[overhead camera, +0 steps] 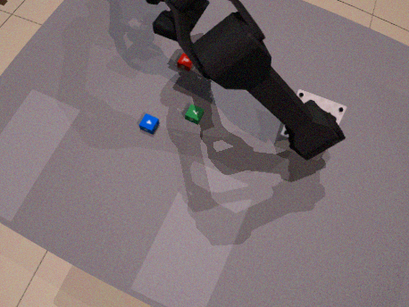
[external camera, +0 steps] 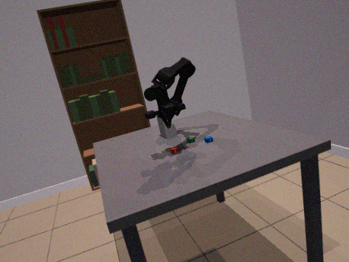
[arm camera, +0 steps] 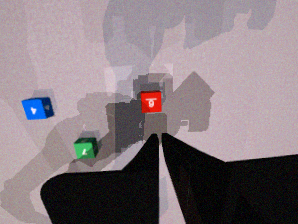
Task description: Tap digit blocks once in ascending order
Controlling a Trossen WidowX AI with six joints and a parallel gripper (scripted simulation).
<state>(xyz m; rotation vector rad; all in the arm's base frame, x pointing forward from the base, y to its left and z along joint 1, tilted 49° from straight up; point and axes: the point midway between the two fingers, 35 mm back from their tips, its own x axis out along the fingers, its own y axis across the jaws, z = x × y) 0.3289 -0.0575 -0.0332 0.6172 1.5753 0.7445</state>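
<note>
Right now the red block is 10 mm ahead of my gripper tip and 110 mm below it. Round my gripper tip: blue block (190 mm to the left, 110 mm below); green block (80 mm behind, 120 mm to the left, 110 mm below).
</note>
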